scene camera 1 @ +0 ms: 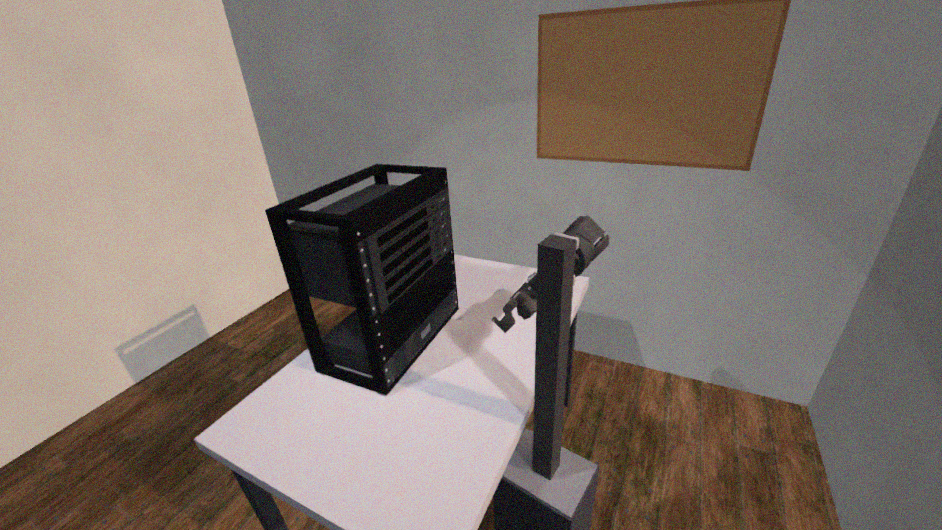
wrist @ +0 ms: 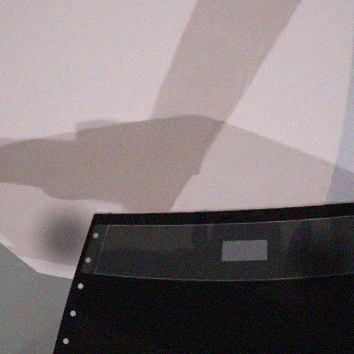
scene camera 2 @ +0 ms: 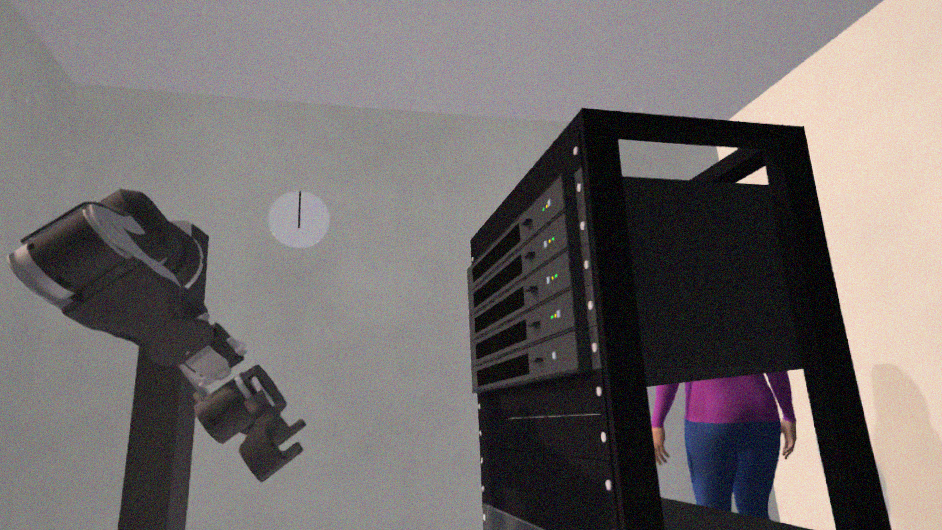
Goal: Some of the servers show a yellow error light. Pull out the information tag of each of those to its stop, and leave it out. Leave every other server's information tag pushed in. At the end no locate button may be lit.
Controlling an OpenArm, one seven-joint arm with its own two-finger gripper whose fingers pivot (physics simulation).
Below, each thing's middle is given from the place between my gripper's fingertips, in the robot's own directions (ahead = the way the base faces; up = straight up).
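The black rack (scene camera 2: 659,281) is 70 mm above my hand, and it sits 440 mm ahead of my hand and 80 mm to the left of it.
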